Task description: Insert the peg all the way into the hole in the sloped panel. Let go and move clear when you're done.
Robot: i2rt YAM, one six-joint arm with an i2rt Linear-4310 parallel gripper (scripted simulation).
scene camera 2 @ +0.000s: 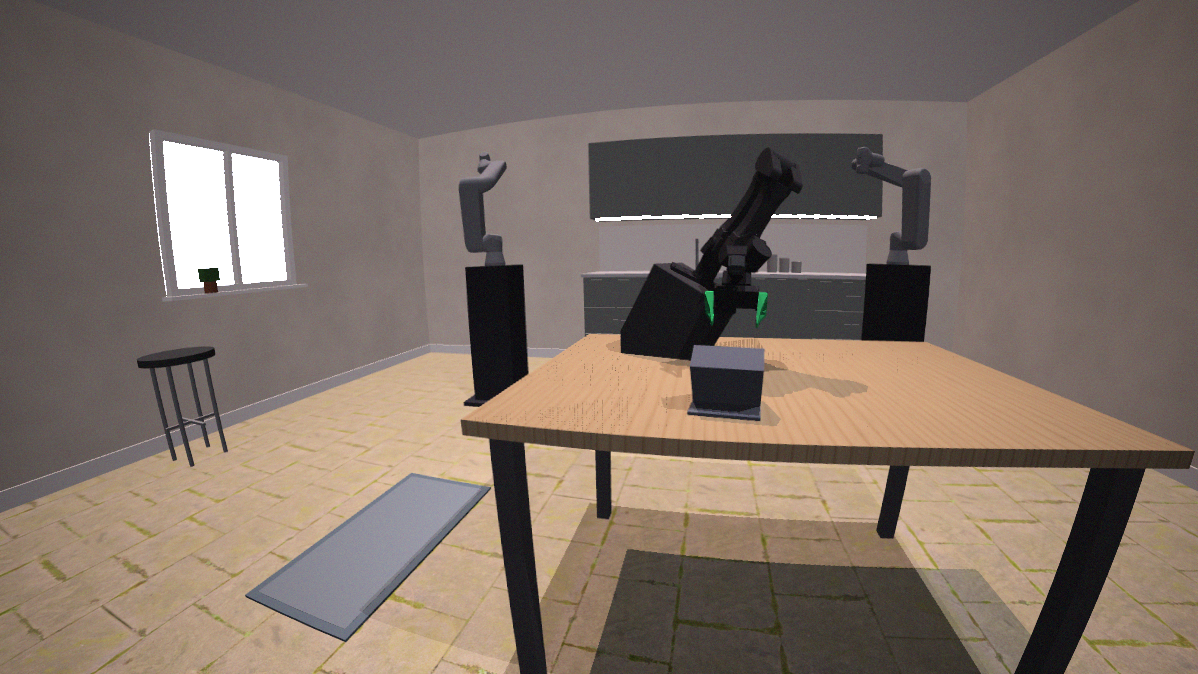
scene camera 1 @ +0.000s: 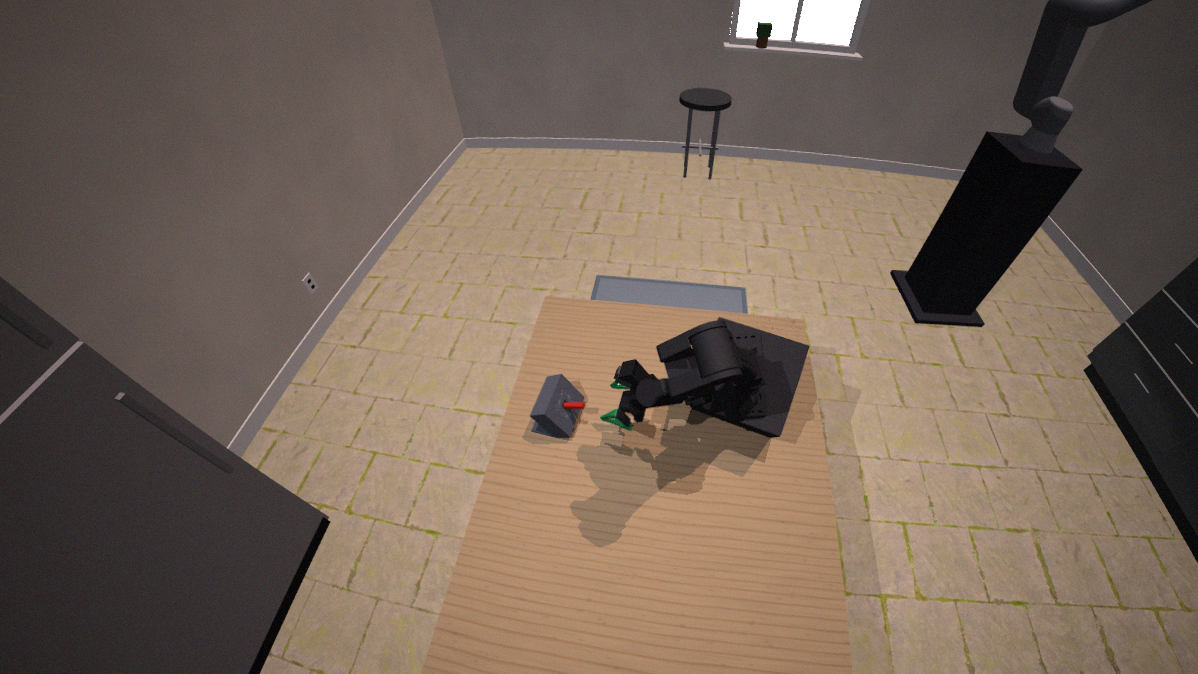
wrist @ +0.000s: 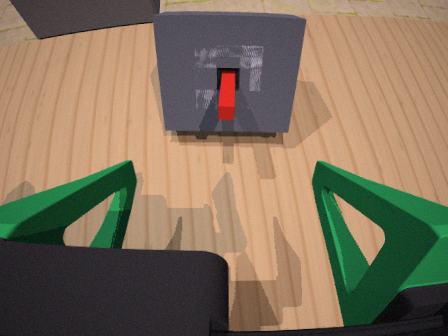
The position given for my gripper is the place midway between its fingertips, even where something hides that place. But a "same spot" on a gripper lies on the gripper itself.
Labels:
my gripper: scene camera 2 734, 324; scene camera 1; wrist
same spot on my gripper: (wrist: 103, 282) = (scene camera 1: 623, 397)

